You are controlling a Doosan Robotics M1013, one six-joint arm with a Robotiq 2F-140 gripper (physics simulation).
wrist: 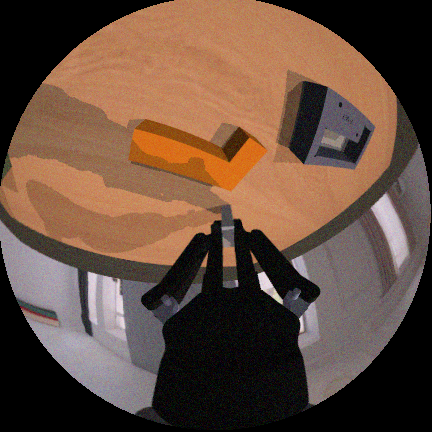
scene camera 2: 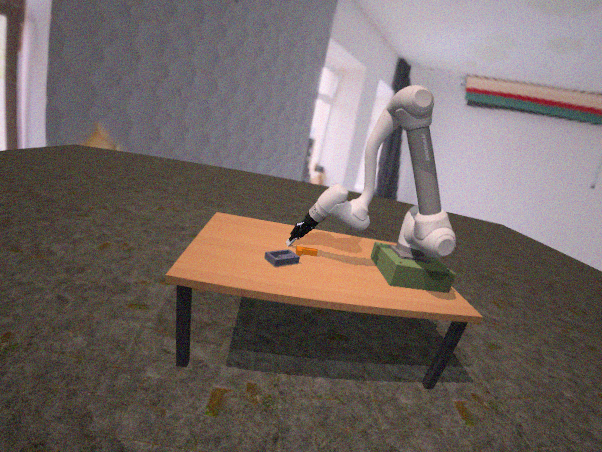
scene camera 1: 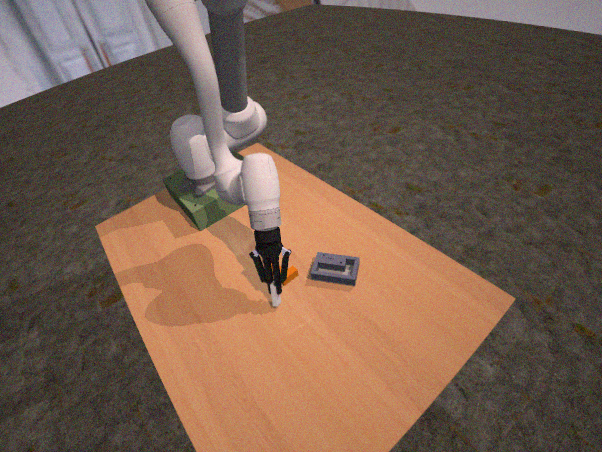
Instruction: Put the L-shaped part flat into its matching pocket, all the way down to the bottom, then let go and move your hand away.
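Pixels of known places: gripper, fingertip midpoint: (wrist: 226, 212) (scene camera 2: 287, 244) (scene camera 1: 277, 304); arm's base, link origin: (scene camera 2: 408, 254) (scene camera 1: 208, 178).
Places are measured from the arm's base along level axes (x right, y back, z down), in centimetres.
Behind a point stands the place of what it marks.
Note:
The orange L-shaped part (scene camera 1: 290, 275) @(x 3.3, y -59.8, z 7.7 cm) (scene camera 2: 307, 251) @(x 3.4, y -54.1, z 8.4 cm) (wrist: 190, 157) @(x 4.4, y -54.1, z 7.3 cm) lies on the table, apart from the grey block; in scene camera 1 the gripper hides much of it. The dark grey block (scene camera 1: 333, 280) @(x -5.6, y -70.2, z 8.8 cm) (scene camera 2: 283, 262) @(x -14.1, y -66.8, z 8.6 cm) (wrist: 313, 125) @(x -5.2, y -61.7, z 7.3 cm) with the pocket sits on the table beside the part, near the short leg of the L in the wrist view. The pocket shows a light floor and holds no part. My gripper (scene camera 1: 275, 303) @(x 12.3, y -64.3, z 9.5 cm) (scene camera 2: 289, 243) @(x 12.3, y -64.3, z 9.5 cm) (wrist: 226, 212) @(x 12.3, y -64.3, z 9.5 cm) is shut with its fingertips together and empty. In the wrist view its tips show just below the corner of the L.
The wooden table (scene camera 1: 325, 360) @(x 13.1, y -86.8, z 10.3 cm) (scene camera 2: 225, 260) @(x -18.3, y -92.7, z 10.3 cm) (wrist: 210, 30) carries the green base block (scene camera 1: 200, 212) @(x 11.9, y -15.1, z 2.2 cm) (scene camera 2: 415, 275) @(x -19.3, y -3.8, z 3.1 cm), on which the arm is mounted. The arm's shadow falls across the table and over part of the orange piece. The table's edge and the dark floor curve around the wrist view.

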